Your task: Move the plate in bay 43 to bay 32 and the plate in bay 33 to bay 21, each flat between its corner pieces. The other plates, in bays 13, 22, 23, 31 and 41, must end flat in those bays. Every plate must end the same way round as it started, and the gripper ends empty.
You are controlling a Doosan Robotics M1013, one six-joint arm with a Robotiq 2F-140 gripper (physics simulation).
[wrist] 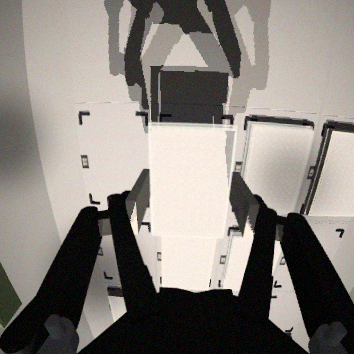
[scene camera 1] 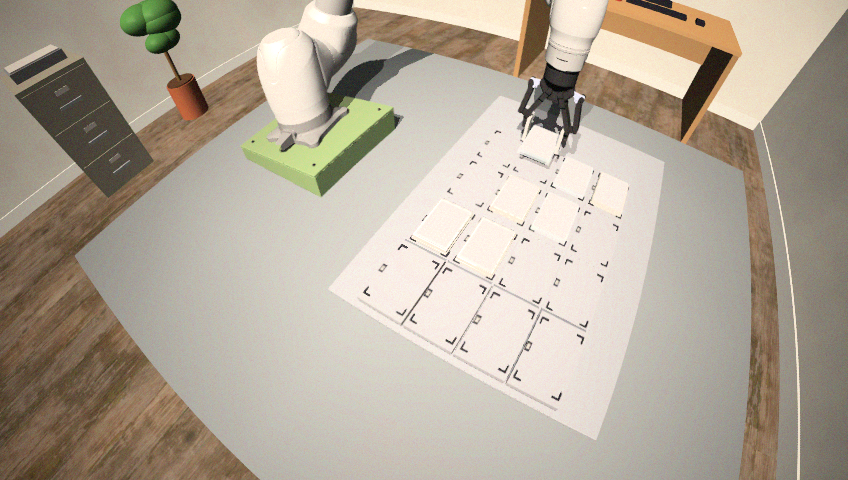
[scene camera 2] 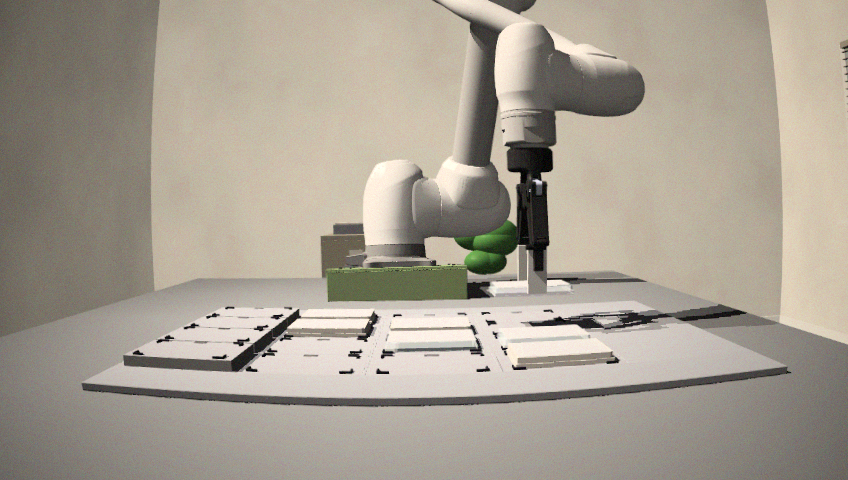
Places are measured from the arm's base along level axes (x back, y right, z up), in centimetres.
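Pixels of known places: gripper, fingertip midpoint: (wrist: 189, 182) (scene camera 1: 540, 144) (scene camera 2: 531, 289); arm's base, origin of the base link: (scene camera 1: 308, 125) (scene camera 2: 395, 266).
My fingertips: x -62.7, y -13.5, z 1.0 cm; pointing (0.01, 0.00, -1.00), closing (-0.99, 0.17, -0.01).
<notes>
Ahead of a thing's pixels: the offset from my fingertips to its top centre. "spot": to the spot under its first point. Level surfaces: height alone.
My gripper (scene camera 1: 543, 137) (scene camera 2: 529, 274) (wrist: 189, 182) is shut on the white plate from bay 33 @(spot: dx +0.1, dy +1.9, dz +1.0 cm) (scene camera 1: 540, 145) (scene camera 2: 499, 289) (wrist: 189, 175), holding it level, raised above the mat over bay 21. The plate in bay 32 @(spot: dx -7.7, dy +19.3, dz -4.8 cm) (scene camera 1: 555, 217) (scene camera 2: 429, 339) lies flat. Other plates lie flat in bay 13 @(spot: dx +16.0, dy +31.5, dz -4.8 cm) (scene camera 1: 442, 226), bay 23 @(spot: dx +5.6, dy +33.2, dz -4.8 cm) (scene camera 1: 486, 246), bay 22 @(spot: dx +2.6, dy +17.2, dz -4.8 cm) (scene camera 1: 515, 198), bay 31 @(spot: dx -10.4, dy +4.0, dz -4.8 cm) (scene camera 1: 572, 178) (wrist: 280, 165) and bay 41 @(spot: dx -20.9, dy +5.2, dz -4.8 cm) (scene camera 1: 609, 193) (scene camera 2: 562, 349) (wrist: 335, 175). Bays 33 and 43 show bare corner pieces. The held plate hides much of bay 21 in the wrist view.
The pale mat @(dz -6.2 cm) (scene camera 1: 630, 178) (scene camera 2: 684, 356) bears the bays. A raised block @(spot: dx -14.3, dy +52.8, dz -4.8 cm) (scene camera 2: 184, 352) with corner pieces runs along its end beyond row 3. The arm's green base (scene camera 1: 357, 133) (scene camera 2: 395, 284) stands beside the mat. A desk (scene camera 1: 714, 35) stands behind.
</notes>
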